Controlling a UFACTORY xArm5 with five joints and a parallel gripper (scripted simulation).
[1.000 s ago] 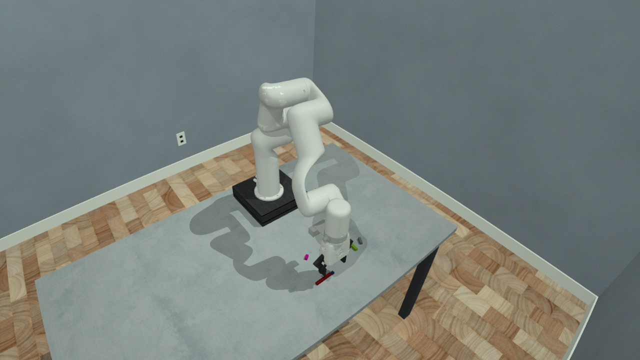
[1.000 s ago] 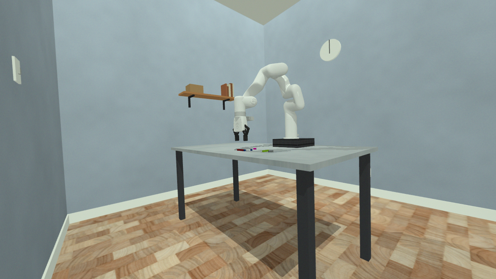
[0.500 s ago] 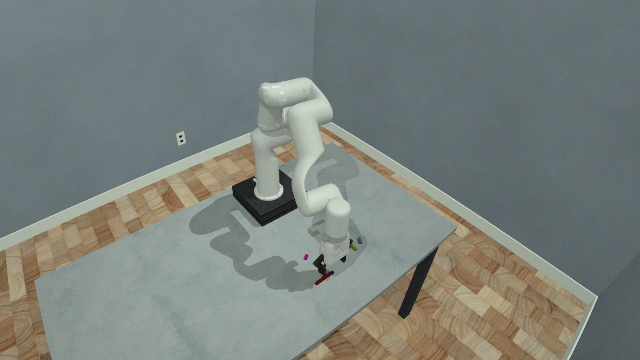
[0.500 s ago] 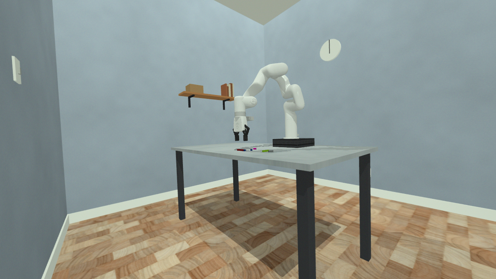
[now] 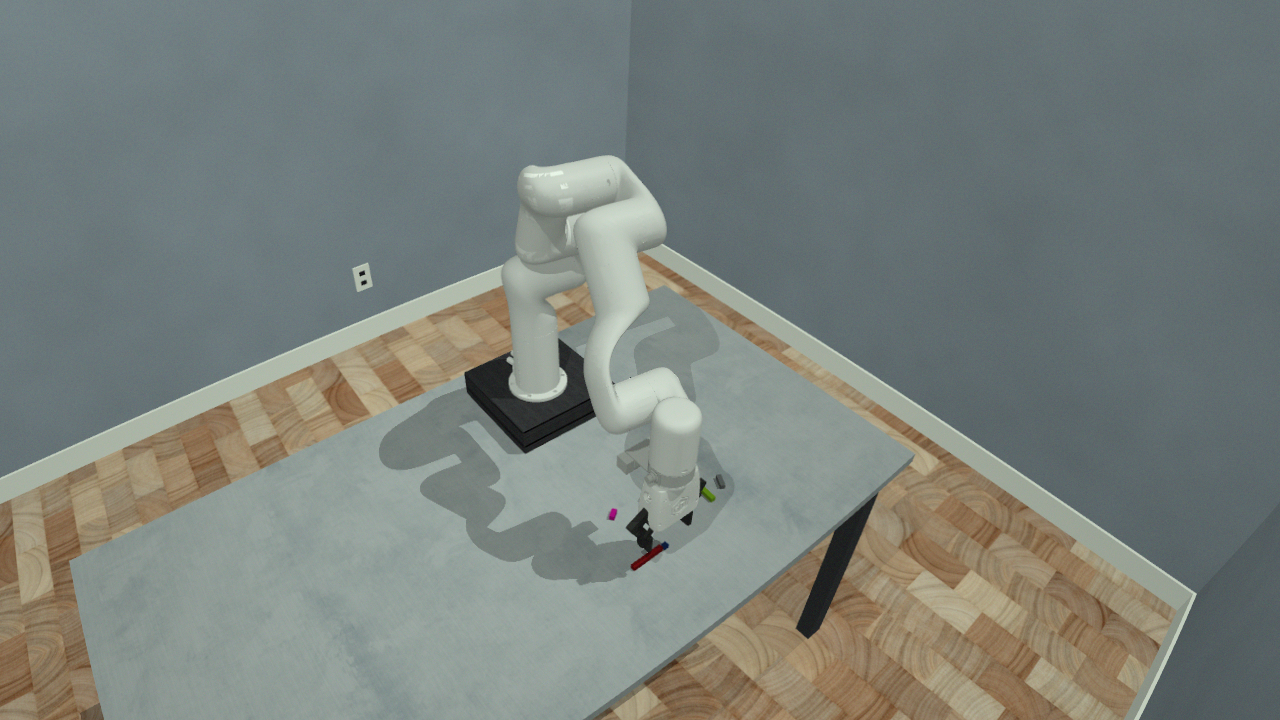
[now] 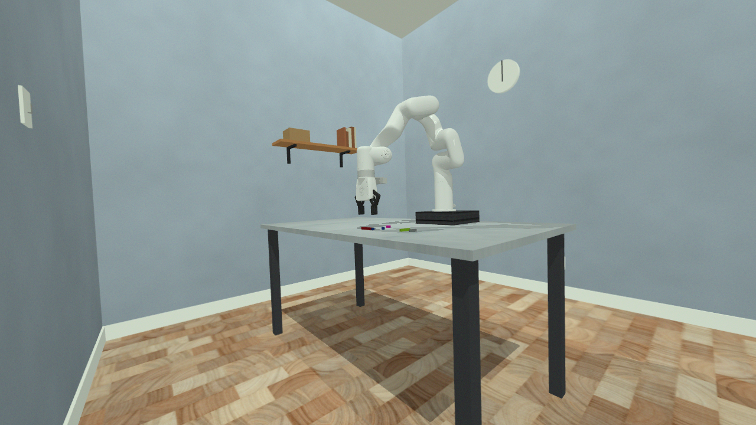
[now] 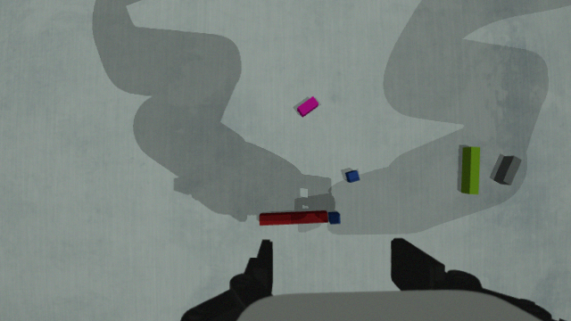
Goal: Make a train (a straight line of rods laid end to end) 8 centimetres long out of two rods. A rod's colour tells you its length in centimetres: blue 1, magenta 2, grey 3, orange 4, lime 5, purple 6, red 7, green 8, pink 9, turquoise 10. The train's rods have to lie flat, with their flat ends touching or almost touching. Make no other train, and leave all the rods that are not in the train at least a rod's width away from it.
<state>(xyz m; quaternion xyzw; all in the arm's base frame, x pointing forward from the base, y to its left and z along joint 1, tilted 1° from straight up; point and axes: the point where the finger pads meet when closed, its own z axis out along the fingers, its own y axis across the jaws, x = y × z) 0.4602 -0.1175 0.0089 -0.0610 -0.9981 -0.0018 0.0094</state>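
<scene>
My hand is 2 cm past the red rod, 2 cm to the left of it and 7 cm above it. Round my hand: lime rod (4 cm behind, 17 cm to the left, 7 cm below); magenta rod (13 cm behind, 1 cm to the left, 7 cm below); grey rod (3 cm behind, 22 cm to the left, 7 cm below).
</scene>
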